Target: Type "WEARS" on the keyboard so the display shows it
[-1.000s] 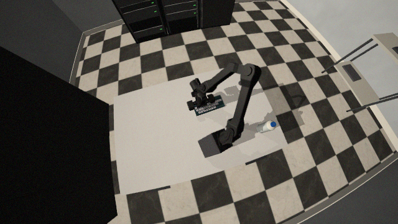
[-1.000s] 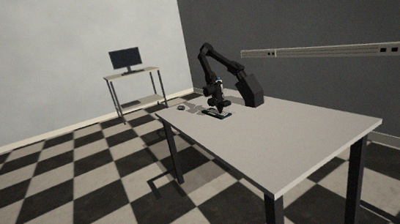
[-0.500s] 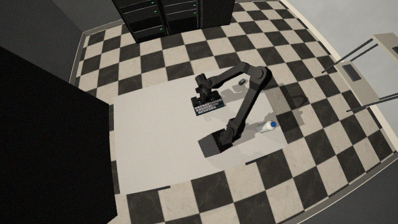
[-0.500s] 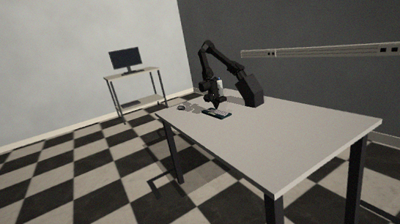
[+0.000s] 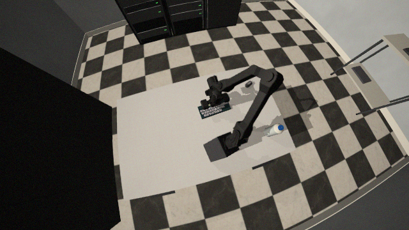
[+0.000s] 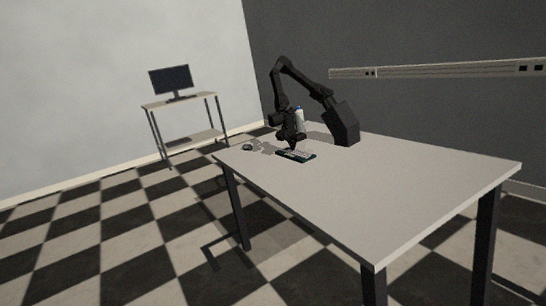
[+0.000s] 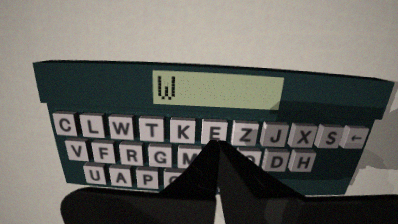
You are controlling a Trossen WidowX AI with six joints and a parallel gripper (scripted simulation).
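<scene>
Right now my hand is 2 cm short of the left-arrow key, 10 cm to the left of it and 5 cm above it. Also, from my hand: dark object (16 cm ahead, 32 cm to the right, 5 cm below).
</scene>
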